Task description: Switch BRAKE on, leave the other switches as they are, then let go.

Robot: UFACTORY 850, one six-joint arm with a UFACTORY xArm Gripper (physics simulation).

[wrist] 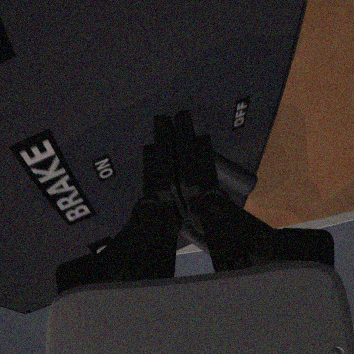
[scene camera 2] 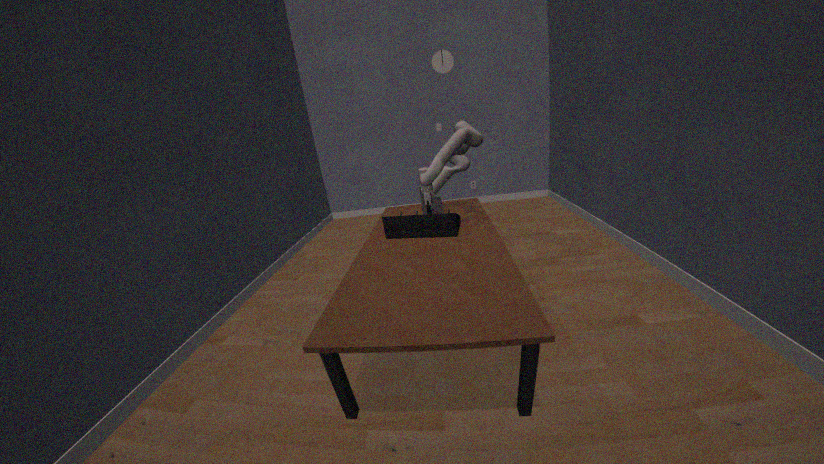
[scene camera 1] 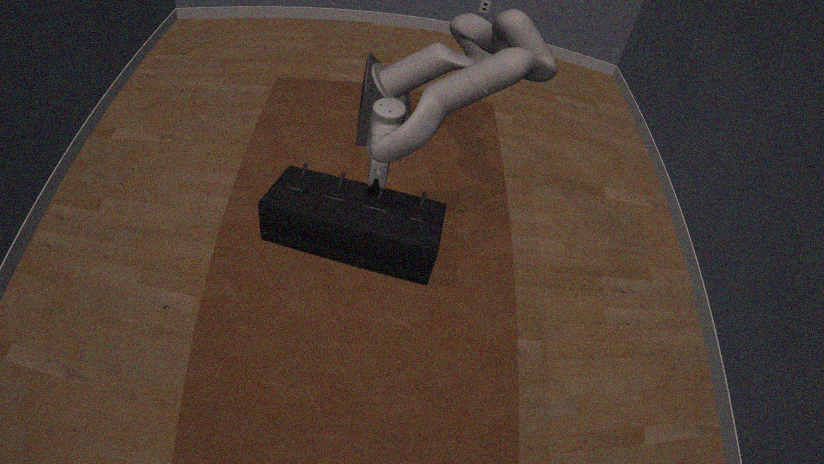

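A black switch box (scene camera 1: 351,236) (scene camera 2: 420,226) (wrist: 100,75) stands on the table. In the wrist view its BRAKE label (wrist: 56,177) is at the left, with an ON label (wrist: 105,168) and an OFF label (wrist: 240,114) on either side of the fingers. A dark lever (wrist: 235,177), apparently BRAKE's, comes out from behind the fingers and slants to the lower right, on the OFF side; its base is hidden. My gripper (scene camera 1: 374,193) (scene camera 2: 427,211) (wrist: 177,131) is shut and empty, pointing down over the box between ON and OFF, in front of this lever. Contact is unclear.
In scene camera 1, two levers (scene camera 1: 304,175) (scene camera 1: 341,181) stand to the left of the gripper and one lever (scene camera 1: 423,200) to the right. Another lever's end (wrist: 192,236) shows between the finger linkages. The arm (scene camera 1: 461,89) (scene camera 2: 446,155) reaches over the table (scene camera 1: 357,357) (scene camera 2: 426,288) from behind the box.
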